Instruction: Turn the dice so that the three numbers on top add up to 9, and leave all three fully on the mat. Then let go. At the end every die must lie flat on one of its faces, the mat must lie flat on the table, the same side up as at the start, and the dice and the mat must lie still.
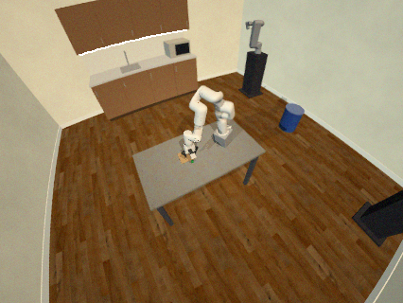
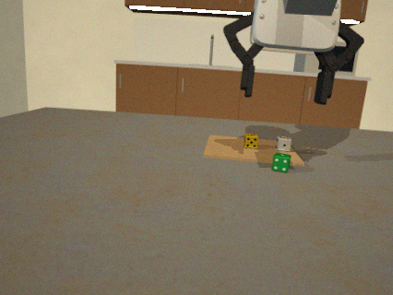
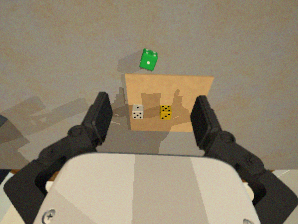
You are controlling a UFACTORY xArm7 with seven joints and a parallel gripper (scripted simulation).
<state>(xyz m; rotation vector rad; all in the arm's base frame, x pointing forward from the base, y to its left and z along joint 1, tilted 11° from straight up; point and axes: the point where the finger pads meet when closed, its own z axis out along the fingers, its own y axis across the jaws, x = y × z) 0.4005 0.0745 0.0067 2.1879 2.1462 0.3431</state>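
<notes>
Now: hand 10 mm to the right of the green die and 90 mm above it. Round my hand: tan mat 30 mm ahead, 80 mm to the right, 100 mm below; then white die 20 mm behind, 80 mm to the right, 80 mm below; then yellow die 30 mm ahead, 80 mm to the right, 80 mm below.
</notes>
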